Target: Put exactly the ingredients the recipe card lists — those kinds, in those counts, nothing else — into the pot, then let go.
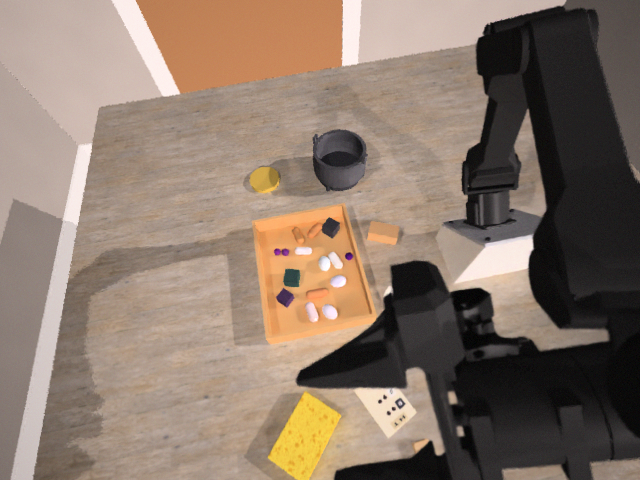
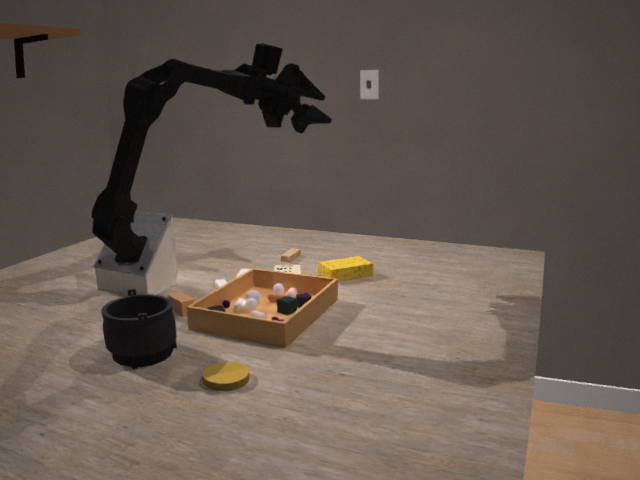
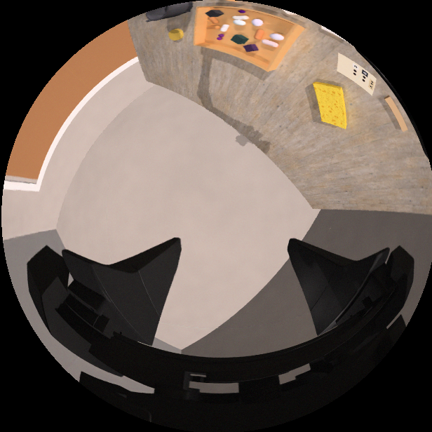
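Pixels of known places: gripper, fingertip midpoint: point(image 1: 317, 430) point(image 2: 327, 110); arm's base, origin of the base link: point(image 1: 488, 222) point(image 2: 131, 249).
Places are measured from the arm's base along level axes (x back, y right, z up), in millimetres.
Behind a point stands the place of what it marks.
The dark grey pot point(image 1: 338, 176) {x -229, y 209, z -30 mm} point(image 2: 139, 330) {x -247, y 311, z -27 mm} stands upright; no piece shows inside. The orange tray point(image 1: 320, 328) {x -351, y -93, z -52 mm} point(image 2: 237, 329) {x -339, y 157, z -75 mm} holds a black cube point(image 1: 330, 227) {x -277, y 107, z -60 mm}, a dark green cube point(image 1: 291, 277) {x -380, y 20, z -60 mm} point(image 2: 286, 305) {x -385, y 41, z -67 mm}, a dark purple cube point(image 1: 284, 297) {x -402, y -15, z -64 mm}, three orange sticks point(image 1: 317, 293) {x -339, y -22, z -71 mm}, white and pinkish capsules point(image 1: 303, 251) {x -344, y 74, z -72 mm}, a white egg point(image 1: 324, 263) {x -310, y 33, z -64 mm}, two lavender eggs point(image 1: 338, 281) {x -294, y -11, z -65 mm} and three purple balls point(image 1: 348, 256) {x -258, y 39, z -74 mm}. The recipe card point(image 1: 379, 411) {x -290, y -244, z -92 mm} point(image 2: 287, 269) {x -273, y -241, z -92 mm} point(image 3: 345, 65) shows dots beside small symbols, too small to read surely. My gripper point(image 1: 318, 426) {x -377, y -242, z 288 mm} point(image 2: 326, 109) {x -377, y -242, z 288 mm} point(image 3: 236, 244) is open and empty, high above the table.
A yellow sponge point(image 1: 306, 435) {x -415, y -247, z -64 mm} point(image 2: 345, 268) {x -428, y -210, z -65 mm} point(image 3: 331, 105) lies near the card. A yellow disc point(image 1: 264, 179) {x -388, y 291, z -81 mm} point(image 2: 225, 375) {x -392, y 304, z -81 mm} lies beside the pot. An orange block point(image 1: 383, 232) {x -174, y 66, z -63 mm} point(image 2: 180, 303) {x -185, y 98, z -67 mm}, a white block point(image 2: 221, 283) {x -184, y -71, z -81 mm} and a tan block point(image 2: 291, 254) {x -252, y -321, z -79 mm} point(image 3: 396, 114) lie around the tray.
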